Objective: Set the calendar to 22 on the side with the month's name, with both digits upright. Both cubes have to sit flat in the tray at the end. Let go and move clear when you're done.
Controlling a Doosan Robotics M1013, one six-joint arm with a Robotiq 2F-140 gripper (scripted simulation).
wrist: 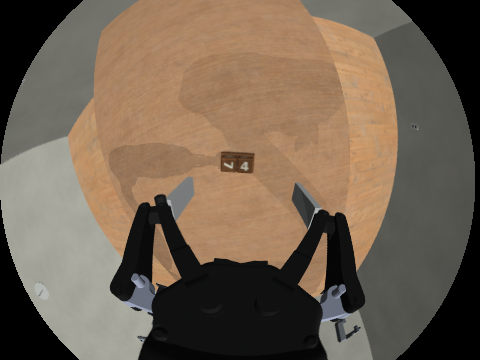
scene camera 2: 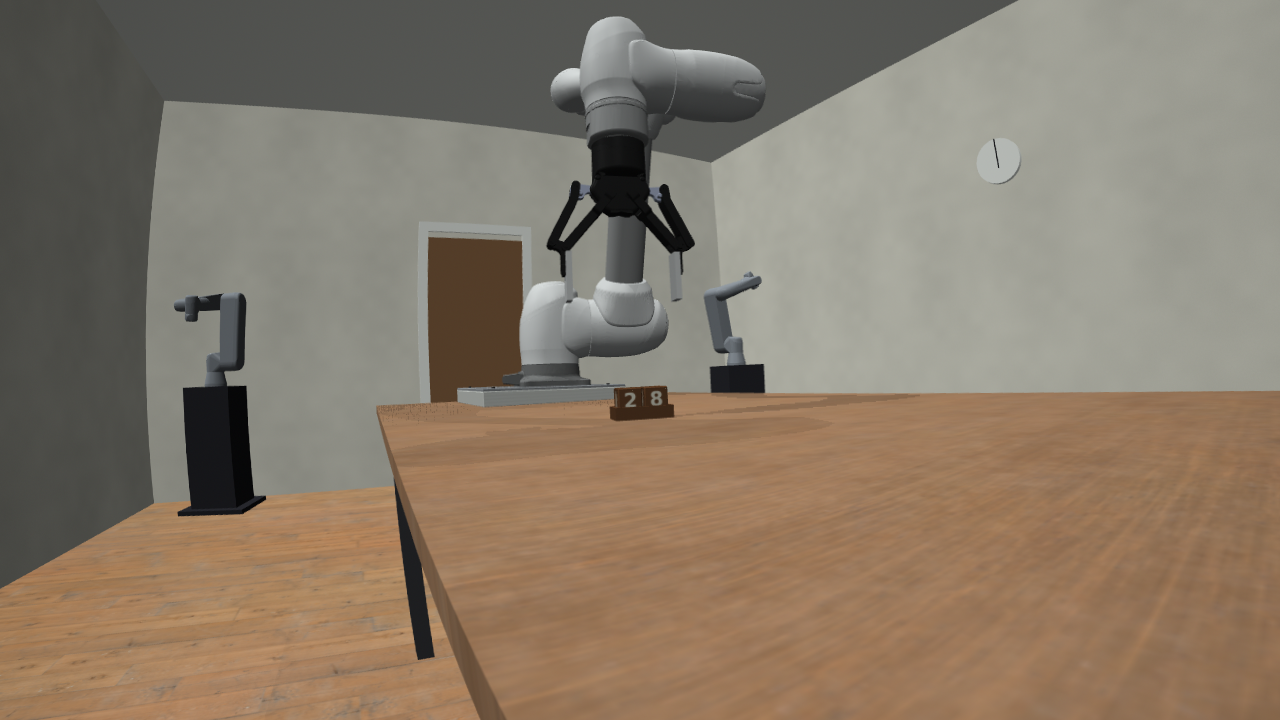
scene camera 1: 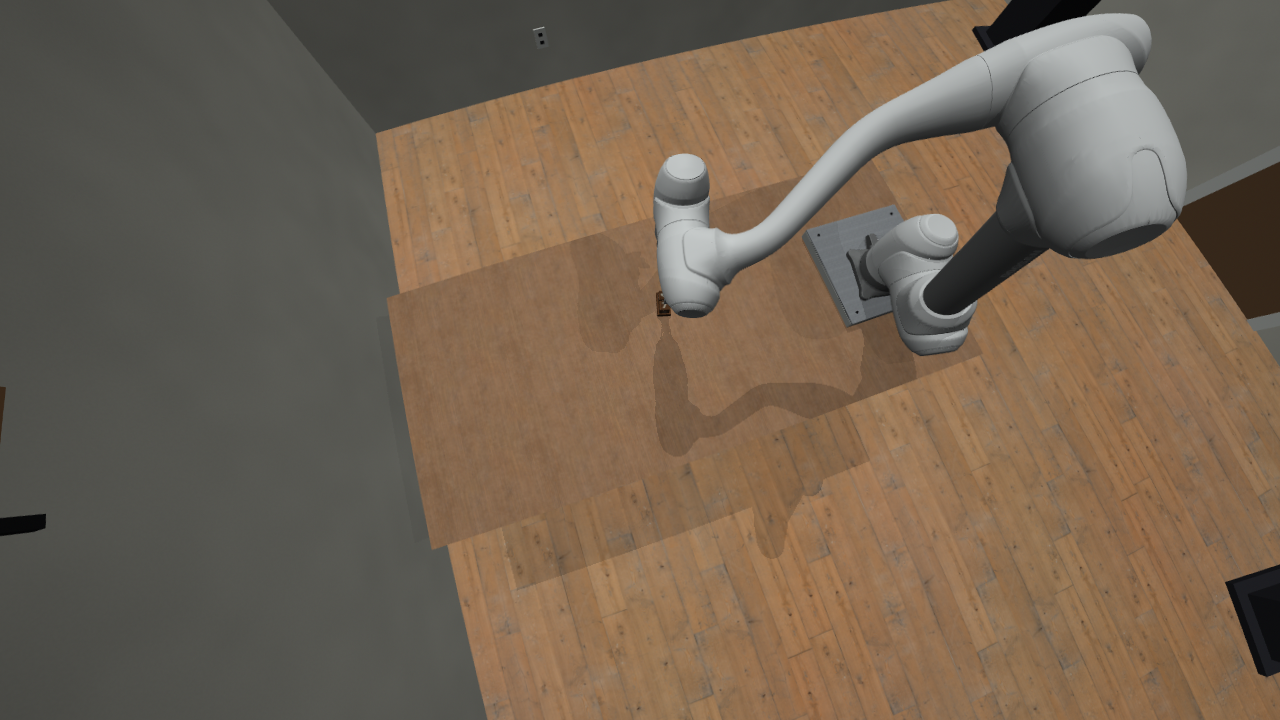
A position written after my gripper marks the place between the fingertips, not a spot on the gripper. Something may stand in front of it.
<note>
I see my gripper [scene camera 2: 624, 300] and a brown calendar tray [scene camera 2: 657, 411].
My gripper is seen too in the wrist view [wrist: 243, 188].
</note>
